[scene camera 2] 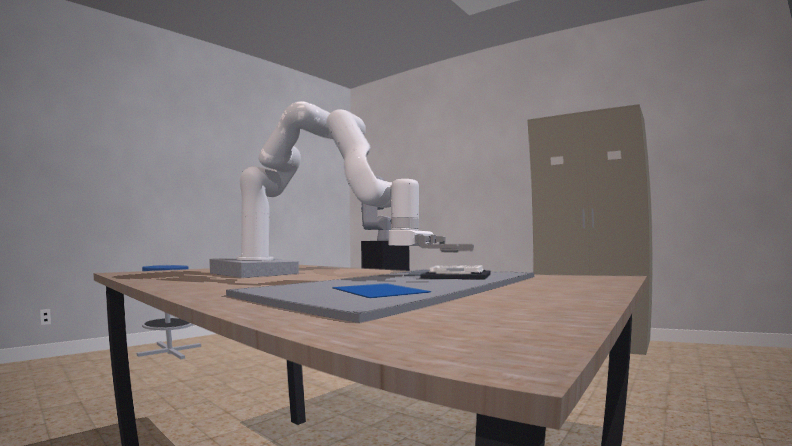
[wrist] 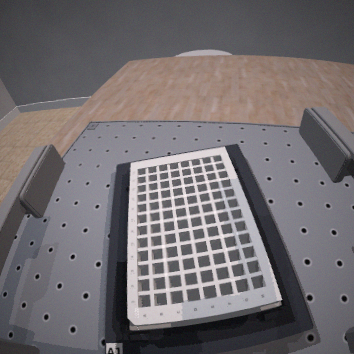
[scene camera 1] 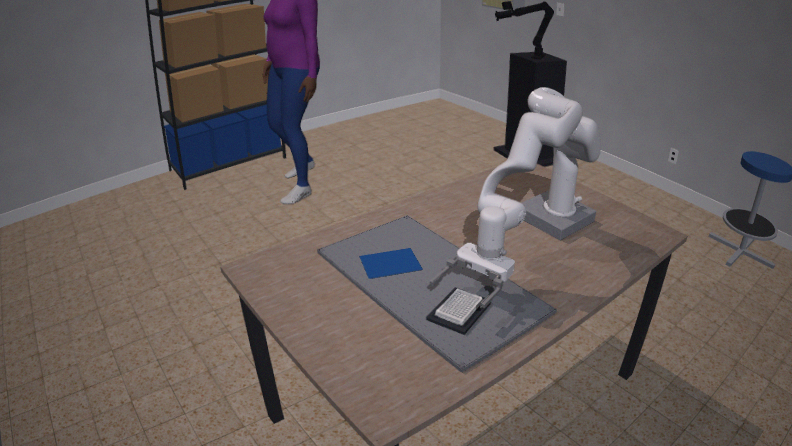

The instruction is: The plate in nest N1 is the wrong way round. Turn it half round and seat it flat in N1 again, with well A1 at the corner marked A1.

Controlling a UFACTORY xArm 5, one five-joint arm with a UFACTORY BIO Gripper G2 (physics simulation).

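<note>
The white well plate lies in the black nest. In the wrist view, its letter row runs along the near edge, with the A end and a cut corner at the near left, beside the nest's A1 label. It looks about level; whether its near edge is fully down I cannot tell. My gripper is wide open and empty, above the plate, with one finger out beyond each long side. Neither finger touches the plate.
The nest stands on a grey perforated board on the wooden table. A flat blue rectangle lies on the board, apart from the nest. A person stands beyond the table.
</note>
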